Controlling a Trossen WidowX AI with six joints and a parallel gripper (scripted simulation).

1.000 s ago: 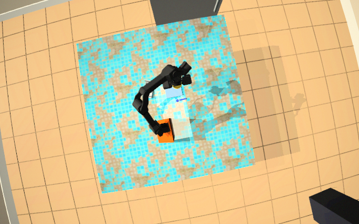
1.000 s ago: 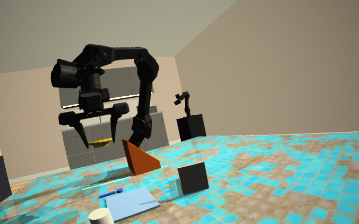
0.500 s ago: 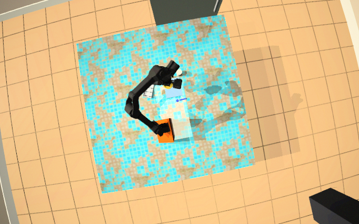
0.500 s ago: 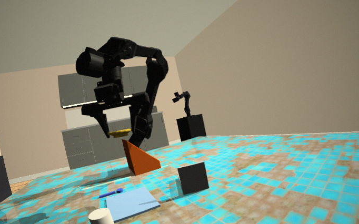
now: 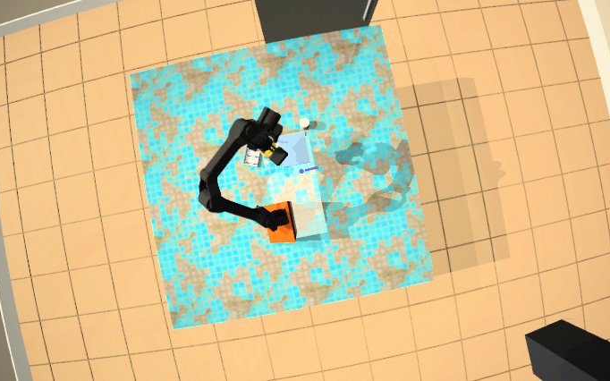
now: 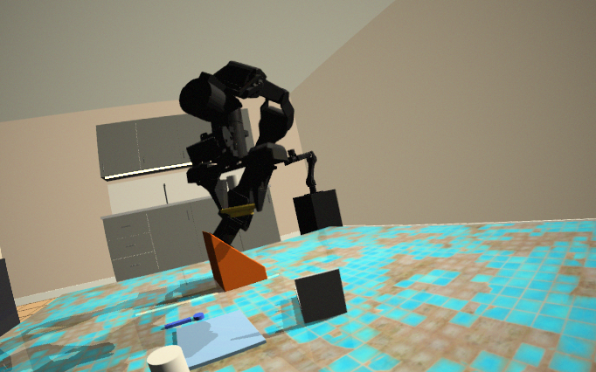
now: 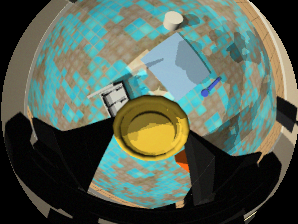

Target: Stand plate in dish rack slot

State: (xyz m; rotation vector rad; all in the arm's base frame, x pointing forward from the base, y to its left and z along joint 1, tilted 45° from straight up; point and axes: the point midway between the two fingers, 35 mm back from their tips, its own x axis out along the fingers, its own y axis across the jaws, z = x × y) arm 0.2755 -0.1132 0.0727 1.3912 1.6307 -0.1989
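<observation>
My gripper tip is 4 cm short of the dish rack, 9 cm to the right of it and 17 cm above it. Also, from my gripper tip: blue pen 11 cm behind, 13 cm to the right, 19 cm below; light blue mat 10 cm to the right, 19 cm below; yellow plate 1 cm above.
</observation>
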